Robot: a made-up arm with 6 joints.
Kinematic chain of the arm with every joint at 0, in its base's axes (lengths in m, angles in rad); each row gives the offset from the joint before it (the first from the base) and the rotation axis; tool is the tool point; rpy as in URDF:
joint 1: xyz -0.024 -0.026 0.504 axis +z
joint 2: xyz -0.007 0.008 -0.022 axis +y
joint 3: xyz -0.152 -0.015 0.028 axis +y
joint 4: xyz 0.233 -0.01 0.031 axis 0.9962 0 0.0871
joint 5: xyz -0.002 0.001 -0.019 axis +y
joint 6: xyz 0.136 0.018 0.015 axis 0.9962 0 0.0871
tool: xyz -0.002 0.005 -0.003 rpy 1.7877 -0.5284 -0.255
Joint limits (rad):
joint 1: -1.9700..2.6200
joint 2: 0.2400..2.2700
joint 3: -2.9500..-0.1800
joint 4: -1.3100..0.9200
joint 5: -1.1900..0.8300
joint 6: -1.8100..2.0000
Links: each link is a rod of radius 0.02 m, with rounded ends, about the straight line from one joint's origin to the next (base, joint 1, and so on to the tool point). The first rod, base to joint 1, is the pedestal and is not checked.
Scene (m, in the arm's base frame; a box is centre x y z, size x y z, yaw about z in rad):
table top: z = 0
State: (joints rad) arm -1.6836 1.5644 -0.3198 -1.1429 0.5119 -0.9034
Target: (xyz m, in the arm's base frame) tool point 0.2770 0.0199 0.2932
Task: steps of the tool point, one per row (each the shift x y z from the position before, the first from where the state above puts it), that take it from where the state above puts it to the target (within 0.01 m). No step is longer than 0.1 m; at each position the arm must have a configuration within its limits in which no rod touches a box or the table.
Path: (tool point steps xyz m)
1: 0.0474 -0.0486 -0.0035
2: 0.0651 -0.0293 -0.0027
3: 0.0750 -0.0044 -0.0017
4: 0.0759 0.0234 -0.0009
5: 0.0668 0.0505 0.0002
6: 0.0487 0.0736 0.0011
7: 0.0228 0.0897 0.0020

